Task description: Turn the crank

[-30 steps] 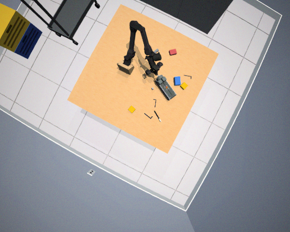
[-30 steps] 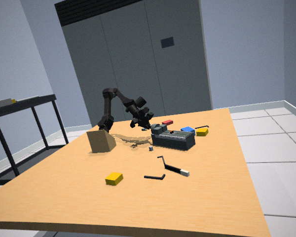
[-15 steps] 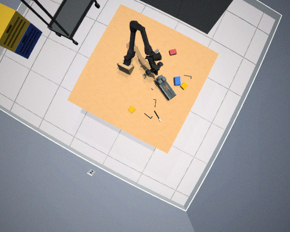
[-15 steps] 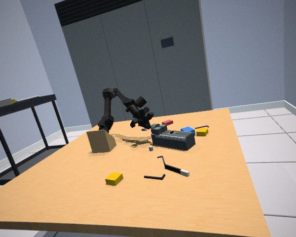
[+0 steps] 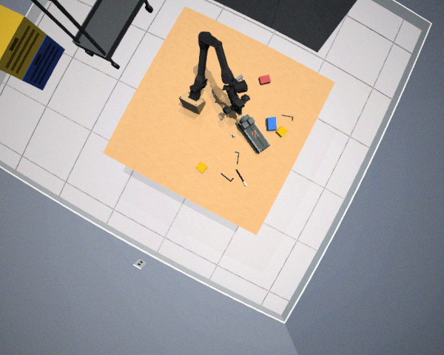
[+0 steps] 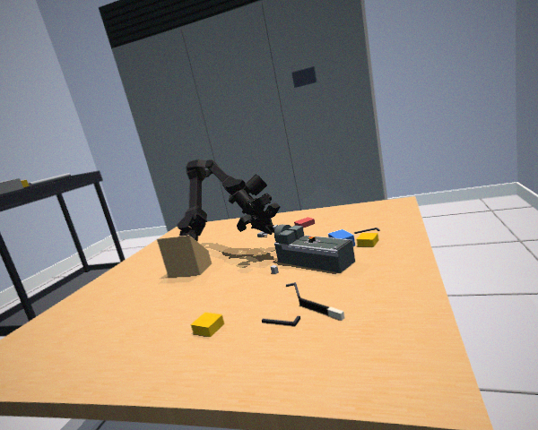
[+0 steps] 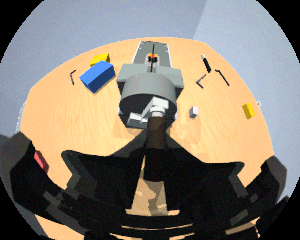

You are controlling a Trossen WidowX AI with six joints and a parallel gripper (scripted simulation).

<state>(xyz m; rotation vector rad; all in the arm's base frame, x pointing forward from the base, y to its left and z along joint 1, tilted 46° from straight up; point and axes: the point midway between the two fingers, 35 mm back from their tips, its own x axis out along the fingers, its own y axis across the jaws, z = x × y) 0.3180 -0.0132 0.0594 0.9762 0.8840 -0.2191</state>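
The dark crank handle is 10 mm behind my gripper tip, 10 mm to the left of it and 20 mm above it. The rest, counted from my gripper tip: small grey cube: 10 mm ahead, 130 mm to the right, 80 mm below; blue block: 230 mm ahead, 60 mm to the left, 80 mm below; red pointer: 140 mm ahead, 70 mm to the right, 10 mm below.
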